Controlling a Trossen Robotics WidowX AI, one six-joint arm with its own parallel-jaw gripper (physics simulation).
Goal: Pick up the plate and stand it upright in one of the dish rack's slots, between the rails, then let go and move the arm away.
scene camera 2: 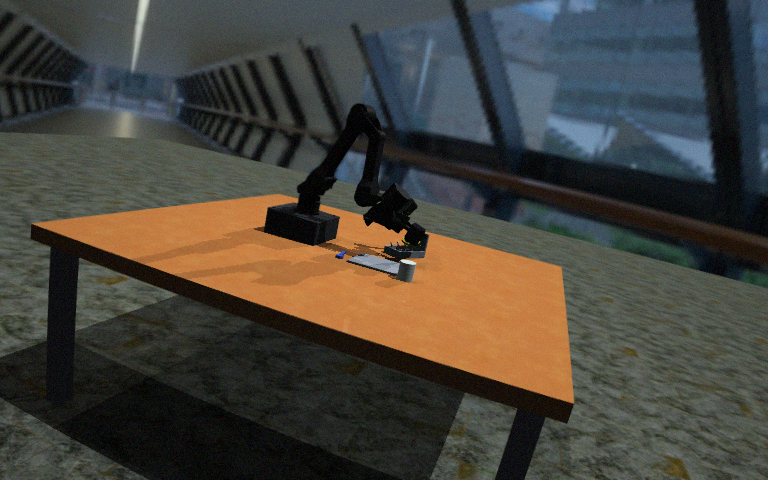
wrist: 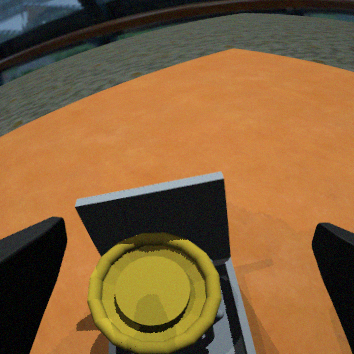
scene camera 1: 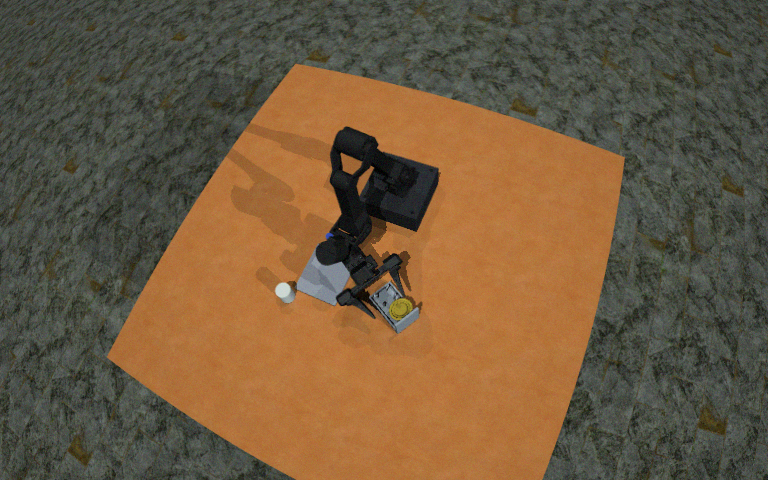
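The yellow plate (scene camera 1: 400,309) (wrist: 152,290) rests on the grey dish rack (scene camera 1: 406,320) (scene camera 2: 404,253) (wrist: 165,215), at the end beside its tall end panel. Its face shows nearly round from above and in the wrist view, so it is not upright; it lies flat or leans at a slant, and I cannot tell which rails it touches. In scene camera 2 a sliver of yellow shows behind the gripper. My gripper (scene camera 1: 389,305) (wrist: 194,235) is wide open and empty, its fingers apart on both sides of the plate. The rack's slots are mostly hidden in the wrist view.
A flat grey board (scene camera 1: 322,281) (scene camera 2: 370,263) lies beside the rack, partly under the arm. A white cylinder (scene camera 1: 284,292) (scene camera 2: 406,271) stands at the board's outer corner. A small blue thing (scene camera 1: 329,235) (scene camera 2: 340,254) lies near the board's other end. The arm's black base (scene camera 1: 421,195) (scene camera 2: 301,224) stands behind.
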